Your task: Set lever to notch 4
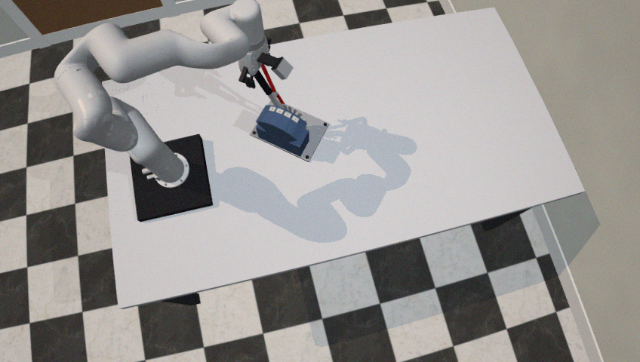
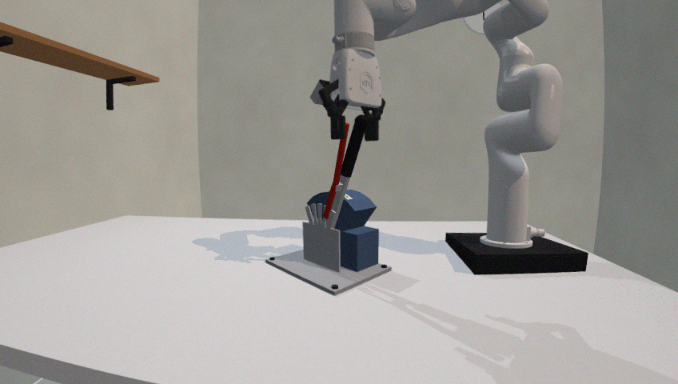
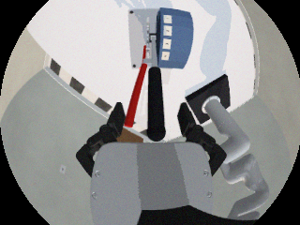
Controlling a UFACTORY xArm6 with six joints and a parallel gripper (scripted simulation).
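The red bar is 40 mm ahead of my hand, 20 mm to the right of it and 100 mm below it.
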